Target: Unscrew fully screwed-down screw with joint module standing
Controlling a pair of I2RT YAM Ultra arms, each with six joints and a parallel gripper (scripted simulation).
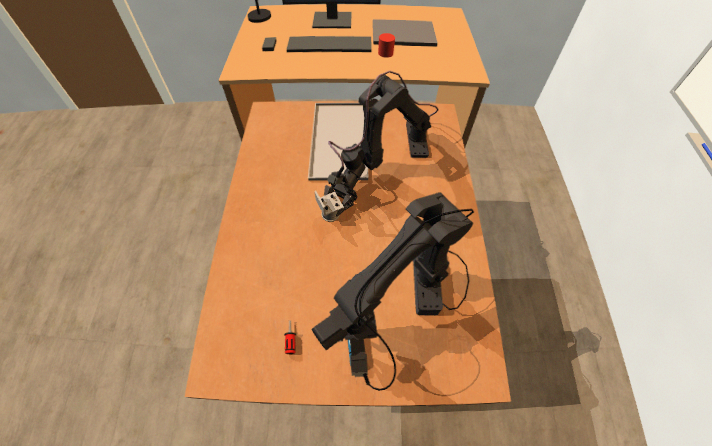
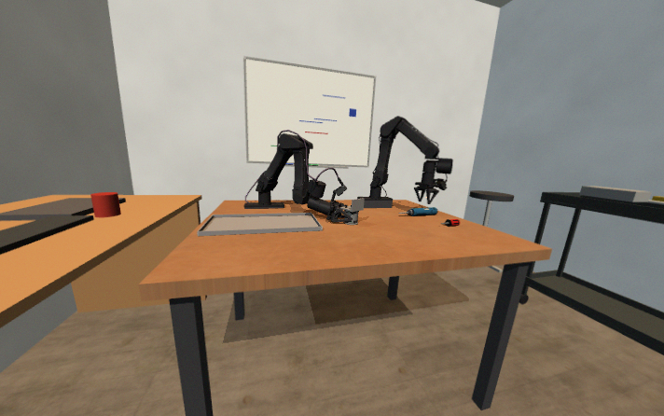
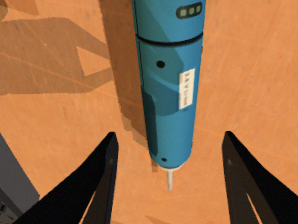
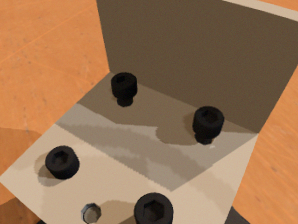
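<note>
The l-shaped bracket lies 50 mm above my right hand. From my right hand the other things lie so: small red screwdriver: 80 mm ahead, 430 mm to the left, 10 mm below; then grey bit: 80 mm behind, 290 mm to the left; then grey tray: 360 mm to the right, 20 mm below.
</note>
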